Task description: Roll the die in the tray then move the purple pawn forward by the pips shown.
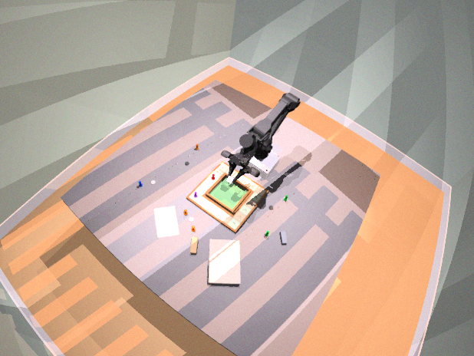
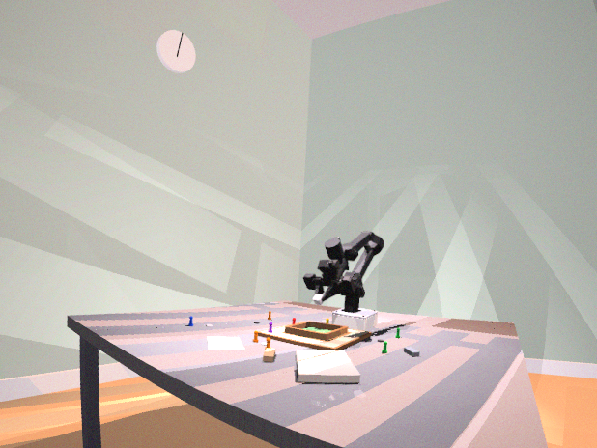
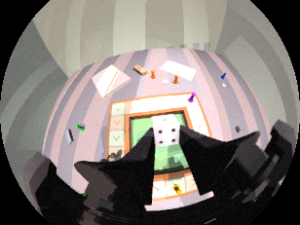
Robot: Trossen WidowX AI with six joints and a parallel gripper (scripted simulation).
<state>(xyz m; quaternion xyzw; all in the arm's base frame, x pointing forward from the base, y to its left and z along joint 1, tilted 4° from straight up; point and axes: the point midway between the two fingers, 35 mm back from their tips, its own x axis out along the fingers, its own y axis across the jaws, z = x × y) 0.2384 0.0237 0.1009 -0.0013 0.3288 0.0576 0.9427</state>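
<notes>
My gripper tip is now 12 cm short of the purple pawn, 10 cm to the left of it and 10 cm above it. The rest, counted from my gripper tip: green-floored tray: 12 cm below; then wooden block: 30 cm ahead, 8 cm to the left, 12 cm below; then red pawn: 1 cm behind, 11 cm to the right, 10 cm below.
</notes>
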